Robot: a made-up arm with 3 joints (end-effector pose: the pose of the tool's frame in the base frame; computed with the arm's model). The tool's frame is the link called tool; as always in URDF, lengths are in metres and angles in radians.
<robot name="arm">
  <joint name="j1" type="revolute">
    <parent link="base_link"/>
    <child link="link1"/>
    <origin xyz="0 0 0.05" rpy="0 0 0"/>
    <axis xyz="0 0 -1"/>
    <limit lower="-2.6" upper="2.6" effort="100" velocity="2.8"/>
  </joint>
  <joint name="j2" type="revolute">
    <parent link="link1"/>
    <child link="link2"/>
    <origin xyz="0.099 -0.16 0.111" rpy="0 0 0"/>
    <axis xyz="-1 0 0"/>
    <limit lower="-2.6" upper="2.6" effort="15" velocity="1.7"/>
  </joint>
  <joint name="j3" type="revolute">
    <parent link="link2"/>
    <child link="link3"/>
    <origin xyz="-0.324 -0.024 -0.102" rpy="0 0 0"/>
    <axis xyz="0 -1 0"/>
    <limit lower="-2.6" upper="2.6" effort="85" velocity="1.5"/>
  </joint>
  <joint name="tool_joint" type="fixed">
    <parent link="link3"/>
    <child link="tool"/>
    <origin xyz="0.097 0.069 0.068" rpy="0 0 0"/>
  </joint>
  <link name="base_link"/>
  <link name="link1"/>
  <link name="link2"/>
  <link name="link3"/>
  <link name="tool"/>
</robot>
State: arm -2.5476 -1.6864 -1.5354
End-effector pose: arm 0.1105 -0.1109 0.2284 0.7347 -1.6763 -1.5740
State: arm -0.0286 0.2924 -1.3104
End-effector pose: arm -0.1295 -0.1721 -0.0226 -0.2677 1.2962 -0.1672
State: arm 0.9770 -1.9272 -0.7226
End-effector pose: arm -0.1162 0.0510 0.2433 1.7865 -0.4216 0.0136
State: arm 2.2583 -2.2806 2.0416
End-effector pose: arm 0.0900 0.3525 0.2254 0.2742 1.3441 1.2212
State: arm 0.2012 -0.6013 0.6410
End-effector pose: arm -0.2099 -0.0887 0.1951 0.5175 -0.6798 -0.3815
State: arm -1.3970 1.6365 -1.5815
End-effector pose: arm 0.3295 -0.2183 0.1292 -1.5707 0.0934 -0.1964
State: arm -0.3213 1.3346 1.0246
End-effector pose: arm -0.1786 -0.2004 0.1210 -1.0795 -1.0692 0.9376
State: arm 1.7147 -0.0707 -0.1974
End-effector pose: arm -0.0934 0.1313 0.1100 0.2211 0.0859 -1.7008
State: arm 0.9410 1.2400 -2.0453
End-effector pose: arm -0.4081 -0.0391 0.0472 0.1291 2.1693 -1.8190
